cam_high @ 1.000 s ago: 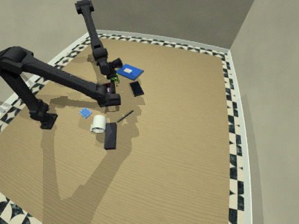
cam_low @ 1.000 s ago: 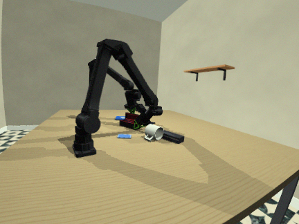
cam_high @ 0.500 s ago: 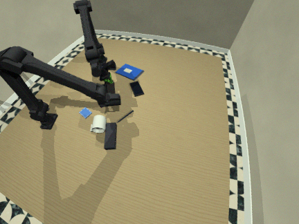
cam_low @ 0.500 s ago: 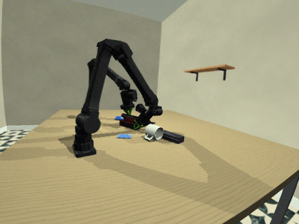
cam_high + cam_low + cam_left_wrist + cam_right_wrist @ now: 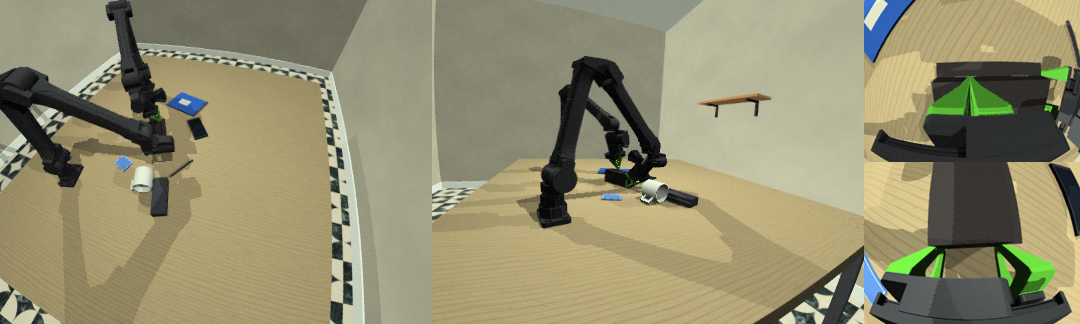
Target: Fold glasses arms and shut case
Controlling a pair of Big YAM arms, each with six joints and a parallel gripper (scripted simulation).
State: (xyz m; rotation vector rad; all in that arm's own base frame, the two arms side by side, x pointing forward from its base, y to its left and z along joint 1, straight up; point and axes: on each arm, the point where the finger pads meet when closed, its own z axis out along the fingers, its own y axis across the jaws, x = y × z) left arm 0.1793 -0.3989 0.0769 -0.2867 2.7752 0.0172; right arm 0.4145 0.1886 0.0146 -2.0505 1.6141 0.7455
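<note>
Right now my left hand is 40 mm to the left of the glasses case and 40 mm above it.
</note>
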